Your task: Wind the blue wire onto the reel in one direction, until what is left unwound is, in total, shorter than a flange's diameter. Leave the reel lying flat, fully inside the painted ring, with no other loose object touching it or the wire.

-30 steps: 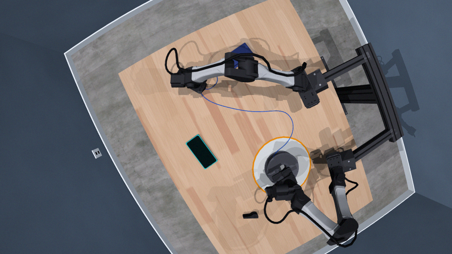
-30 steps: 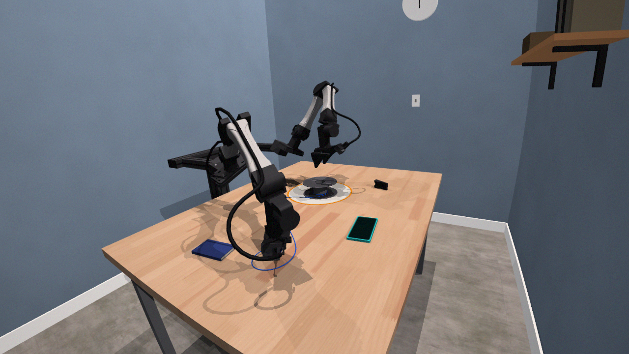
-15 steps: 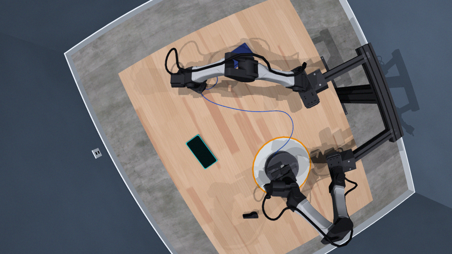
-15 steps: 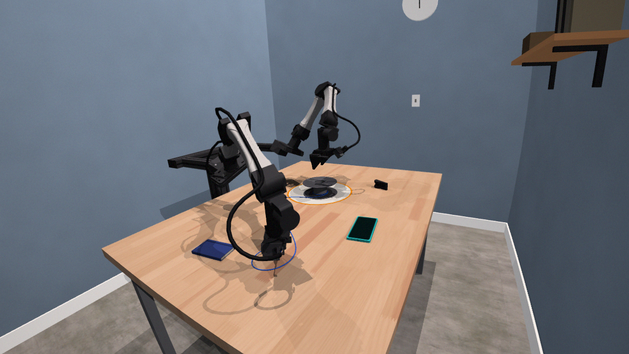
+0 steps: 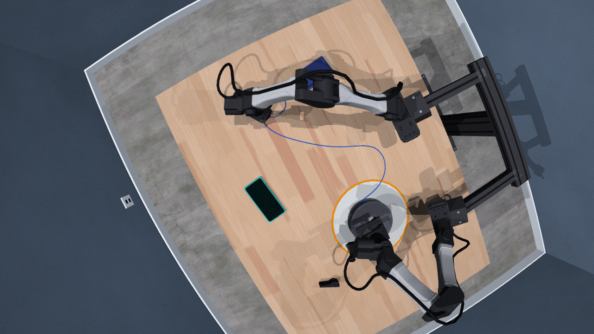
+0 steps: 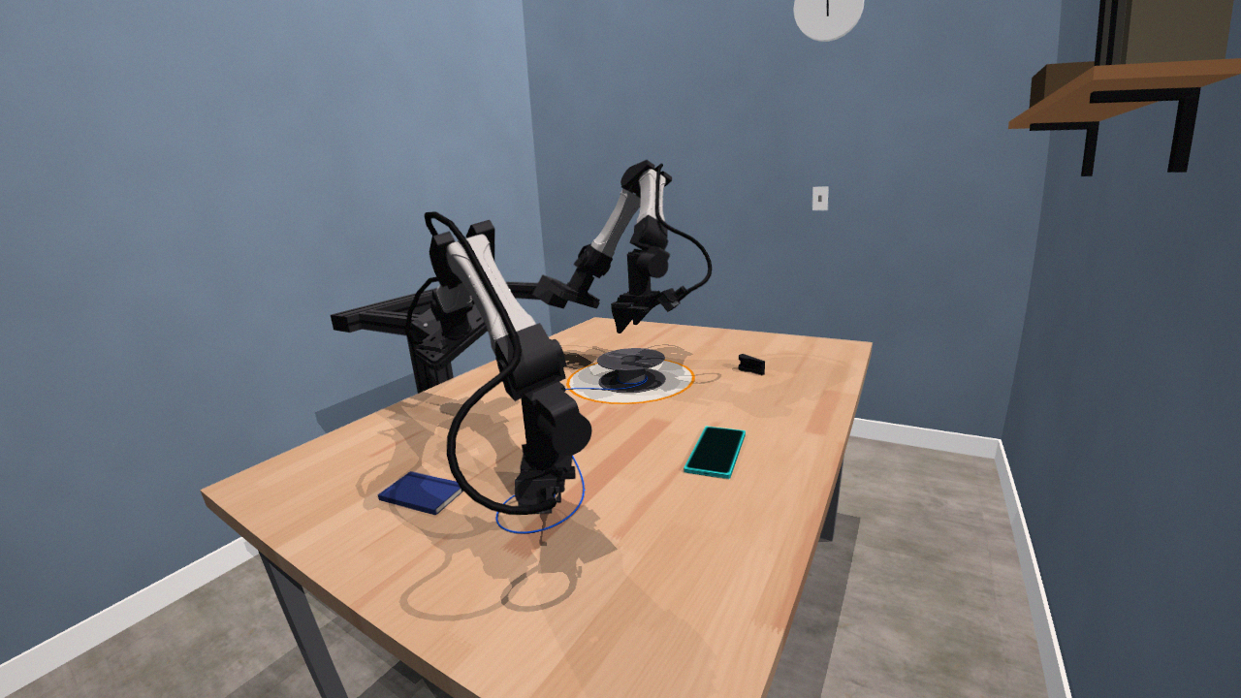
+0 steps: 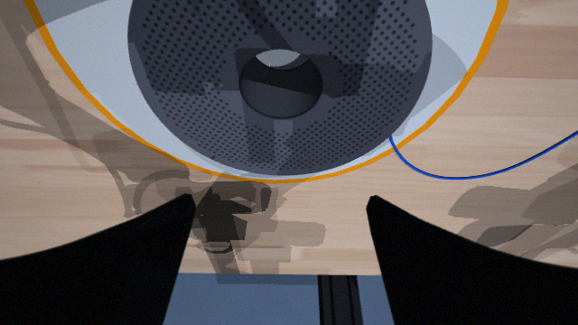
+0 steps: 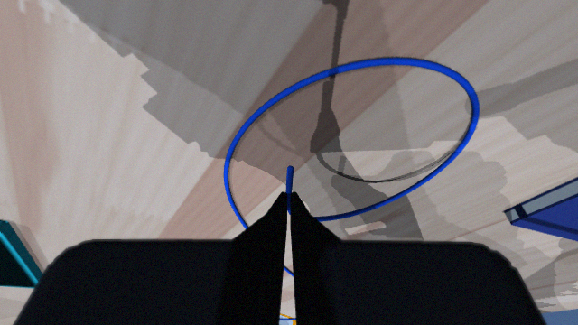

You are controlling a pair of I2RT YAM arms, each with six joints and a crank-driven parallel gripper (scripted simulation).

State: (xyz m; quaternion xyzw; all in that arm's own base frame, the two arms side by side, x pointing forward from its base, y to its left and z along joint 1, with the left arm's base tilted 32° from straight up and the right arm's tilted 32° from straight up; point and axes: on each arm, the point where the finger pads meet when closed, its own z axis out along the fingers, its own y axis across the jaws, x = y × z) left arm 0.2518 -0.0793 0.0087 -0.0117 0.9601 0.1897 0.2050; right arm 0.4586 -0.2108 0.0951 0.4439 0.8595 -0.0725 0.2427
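My left gripper is now 12 cm above the dark grey reel. Also, from my left hand: orange painted ring 1 cm behind, 1 cm to the left, 16 cm below; black clip-like object 28 cm ahead, 19 cm to the left, 14 cm below.
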